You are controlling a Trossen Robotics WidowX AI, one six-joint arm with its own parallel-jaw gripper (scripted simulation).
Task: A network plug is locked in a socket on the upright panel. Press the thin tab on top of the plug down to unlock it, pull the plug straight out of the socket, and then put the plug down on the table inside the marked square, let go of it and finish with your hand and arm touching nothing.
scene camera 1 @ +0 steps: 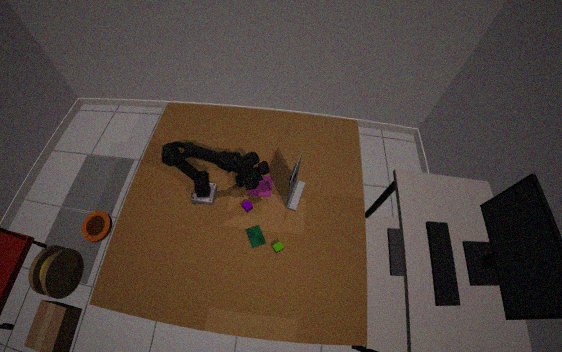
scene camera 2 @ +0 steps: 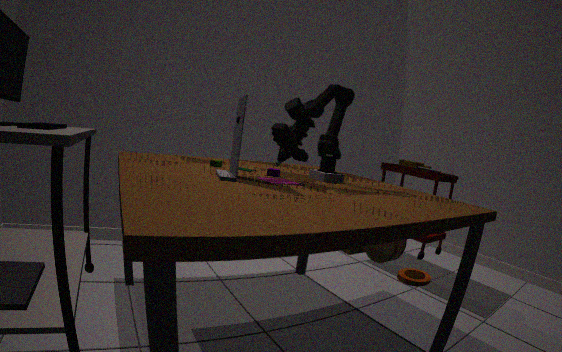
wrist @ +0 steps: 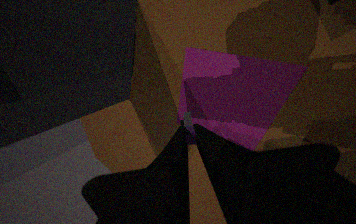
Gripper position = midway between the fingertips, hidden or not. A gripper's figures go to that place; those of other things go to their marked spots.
Scene:
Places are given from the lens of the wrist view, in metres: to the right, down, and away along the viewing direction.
my gripper [wrist: 189, 129]: 0.01, 0.02, 0.11
grey upright panel [wrist: 66, 66]: -0.13, -0.05, 0.14
magenta marked square [wrist: 237, 97]: 0.07, -0.02, 0.14
The marked spots on the grey upright panel and the magenta marked square are 0.21 m apart.

